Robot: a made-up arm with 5 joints. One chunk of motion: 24 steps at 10 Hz.
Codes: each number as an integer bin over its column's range. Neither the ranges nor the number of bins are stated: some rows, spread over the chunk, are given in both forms.
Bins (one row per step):
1: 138 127 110 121 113
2: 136 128 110 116 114
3: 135 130 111 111 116
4: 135 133 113 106 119
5: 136 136 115 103 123
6: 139 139 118 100 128
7: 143 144 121 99 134
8: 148 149 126 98 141
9: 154 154 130 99 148
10: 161 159 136 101 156
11: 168 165 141 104 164
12: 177 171 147 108 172
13: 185 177 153 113 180
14: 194 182 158 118 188
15: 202 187 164 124 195
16: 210 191 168 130 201
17: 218 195 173 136 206
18: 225 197 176 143 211
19: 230 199 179 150 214
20: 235 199 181 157 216
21: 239 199 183 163 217
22: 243 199 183 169 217
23: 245 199 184 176 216
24: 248 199 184 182 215
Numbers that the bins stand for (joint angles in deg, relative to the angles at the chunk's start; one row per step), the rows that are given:
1: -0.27 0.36 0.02 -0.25 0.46
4: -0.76 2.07 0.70 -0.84 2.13
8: 1.38 6.65 3.66 -1.16 8.26
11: 4.67 11.24 7.07 -0.92 14.66
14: 8.95 16.10 10.94 -0.37 21.35
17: 12.91 19.82 14.35 0.33 26.36
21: 16.36 20.97 16.62 1.39 29.42
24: 17.85 20.97 16.85 2.14 28.86
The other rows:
2: -0.60 0.64 0.02 -0.45 0.74
3: -0.76 1.22 0.25 -0.65 1.30
5: -0.60 2.93 1.16 -0.96 3.25
6: -0.11 3.79 1.84 -1.08 4.64
7: 0.55 5.22 2.52 -1.12 6.31
9: 2.36 8.09 4.57 -1.12 10.21
10: 3.52 9.52 5.93 -1.04 12.44
12: 6.15 12.95 8.44 -0.76 16.89
13: 7.47 14.67 9.80 -0.57 19.12
15: 10.27 17.53 12.30 -0.14 23.29
16: 11.59 18.68 13.21 0.10 24.96
18: 14.06 20.40 15.03 0.61 27.75
19: 14.88 20.97 15.71 0.88 28.58
20: 15.71 20.97 16.17 1.16 29.14
22: 17.02 20.97 16.62 1.63 29.42
23: 17.35 20.97 16.85 1.90 29.14

